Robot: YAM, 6 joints.
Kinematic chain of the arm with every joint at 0, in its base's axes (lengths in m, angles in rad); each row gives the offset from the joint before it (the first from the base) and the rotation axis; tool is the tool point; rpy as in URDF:
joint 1: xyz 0 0 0.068 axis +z
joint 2: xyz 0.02 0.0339 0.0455 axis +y
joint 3: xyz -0.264 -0.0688 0 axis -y
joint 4: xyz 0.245 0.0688 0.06 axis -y
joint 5: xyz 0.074 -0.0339 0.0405 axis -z
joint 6: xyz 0.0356 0 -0.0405 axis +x
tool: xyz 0 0 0 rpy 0 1.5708 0
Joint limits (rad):
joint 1: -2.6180..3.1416
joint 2: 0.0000..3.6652
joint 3: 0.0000..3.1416
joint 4: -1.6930..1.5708
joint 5: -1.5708..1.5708
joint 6: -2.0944..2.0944
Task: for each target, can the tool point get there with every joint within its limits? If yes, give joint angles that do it. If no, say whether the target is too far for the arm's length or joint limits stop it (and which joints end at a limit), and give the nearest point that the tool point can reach.
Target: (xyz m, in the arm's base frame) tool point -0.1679 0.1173 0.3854
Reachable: yes | joints 2.3914 1.0651 0.6957 1.2510 -0.9355 1.6618
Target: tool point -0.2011 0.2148 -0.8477
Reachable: no: too far | nearest point -0.1835 0.1960 -0.3798 | short by 0.469 m
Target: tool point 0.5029 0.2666 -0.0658
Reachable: yes | joints 0.4296 3.1305 2.3883 -0.0249 -1.1780 -0.1337
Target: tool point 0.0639 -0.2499 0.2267
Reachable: yes | joints -1.2329 1.3964 0.9493 -0.7623 0.6877 -1.0101
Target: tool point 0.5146 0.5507 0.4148
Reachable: no: too far | nearest point 0.4089 0.4376 0.3512 | short by 0.167 m
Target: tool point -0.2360 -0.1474 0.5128
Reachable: yes | joints 0.6702 0.3268 2.0291 -0.6473 -1.0589 -0.4510
